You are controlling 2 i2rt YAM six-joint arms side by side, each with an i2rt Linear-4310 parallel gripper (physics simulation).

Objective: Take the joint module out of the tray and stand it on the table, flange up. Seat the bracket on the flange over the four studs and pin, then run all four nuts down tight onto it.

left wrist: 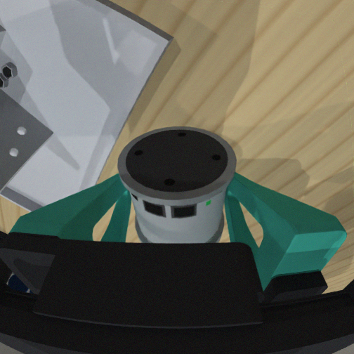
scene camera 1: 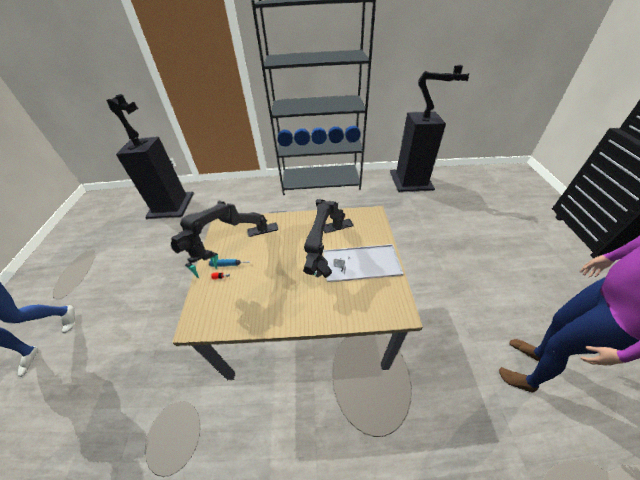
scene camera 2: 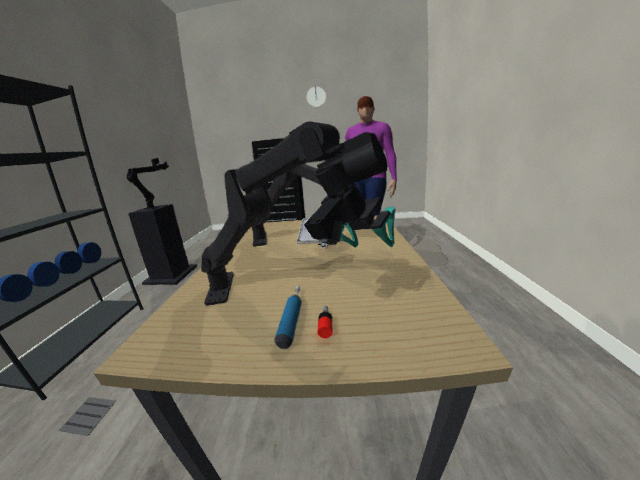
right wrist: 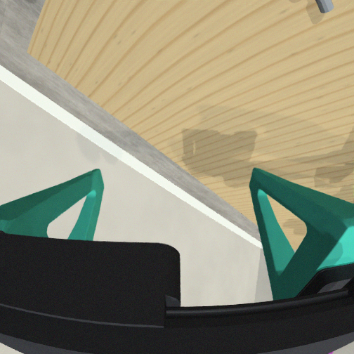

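Observation:
My left gripper (left wrist: 177,177) is shut on the joint module (left wrist: 175,162), a light grey cylinder whose black end face with four holes points at the left wrist camera. The other end is hidden, and so is its height above the table. It is just outside the tray's (left wrist: 112,107) (scene camera 1: 379,264) near-left end in scene camera 1. The grey bracket (left wrist: 17,132) (scene camera 1: 339,262) lies in the tray, with two dark hex nuts (left wrist: 8,70) beside it. My right gripper (scene camera 1: 203,266) (scene camera 2: 371,242) (right wrist: 176,176) is open and empty, above the table's left part in scene camera 1.
A blue screwdriver (scene camera 1: 225,262) (scene camera 2: 289,317) and a shorter red-and-black driver (scene camera 1: 217,275) (scene camera 2: 324,326) lie on the table (scene camera 1: 289,320) (scene camera 2: 392,341) beneath and beside the right gripper. People, a shelf rack and other arms on pedestals stand away from the table.

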